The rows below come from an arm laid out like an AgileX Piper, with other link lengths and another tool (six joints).
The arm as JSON. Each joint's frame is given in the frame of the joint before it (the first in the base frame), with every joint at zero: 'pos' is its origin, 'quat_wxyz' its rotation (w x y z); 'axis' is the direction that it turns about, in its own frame. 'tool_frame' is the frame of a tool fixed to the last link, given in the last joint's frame.
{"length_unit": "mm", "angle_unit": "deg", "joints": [
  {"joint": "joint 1", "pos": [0.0, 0.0, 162.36], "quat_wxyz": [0.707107, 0.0, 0.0, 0.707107], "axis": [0.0, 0.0, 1.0]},
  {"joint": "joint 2", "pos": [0.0, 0.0, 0.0], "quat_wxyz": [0.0, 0.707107, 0.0, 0.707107], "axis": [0.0, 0.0, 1.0]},
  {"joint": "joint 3", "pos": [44.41, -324.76, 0.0], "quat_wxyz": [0.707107, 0.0, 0.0, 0.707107], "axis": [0.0, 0.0, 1.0]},
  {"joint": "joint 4", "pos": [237.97, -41.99, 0.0], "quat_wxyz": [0.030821, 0.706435, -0.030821, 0.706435], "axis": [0.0, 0.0, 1.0]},
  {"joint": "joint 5", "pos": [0.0, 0.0, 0.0], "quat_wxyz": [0.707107, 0.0, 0.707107, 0.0], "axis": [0.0, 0.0, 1.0]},
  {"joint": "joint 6", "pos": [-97.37, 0.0, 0.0], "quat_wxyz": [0.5, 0.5, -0.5, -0.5], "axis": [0.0, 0.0, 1.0]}
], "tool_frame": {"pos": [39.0, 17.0, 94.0], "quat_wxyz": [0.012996, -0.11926, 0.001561, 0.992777]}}
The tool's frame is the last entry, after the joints.
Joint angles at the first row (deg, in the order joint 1, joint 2, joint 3, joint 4, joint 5, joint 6):
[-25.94, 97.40, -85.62, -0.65, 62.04, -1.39]
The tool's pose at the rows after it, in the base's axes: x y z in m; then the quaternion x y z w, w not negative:
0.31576 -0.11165 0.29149 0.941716 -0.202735 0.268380 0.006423
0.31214 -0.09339 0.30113 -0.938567 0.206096 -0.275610 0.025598
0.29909 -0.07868 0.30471 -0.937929 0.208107 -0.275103 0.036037
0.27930 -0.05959 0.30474 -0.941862 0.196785 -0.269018 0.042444
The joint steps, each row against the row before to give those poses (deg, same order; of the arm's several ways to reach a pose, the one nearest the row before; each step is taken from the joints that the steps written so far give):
[0.00, -2.12, 0.00, 7.34, 6.66, -0.97]
[0.41, -1.90, 0.84, 3.83, 1.12, -0.26]
[0.75, -3.00, 3.07, 0.99, 0.15, 0.65]
[1.74, -3.89, 4.44, 0.12, 0.11, 0.23]

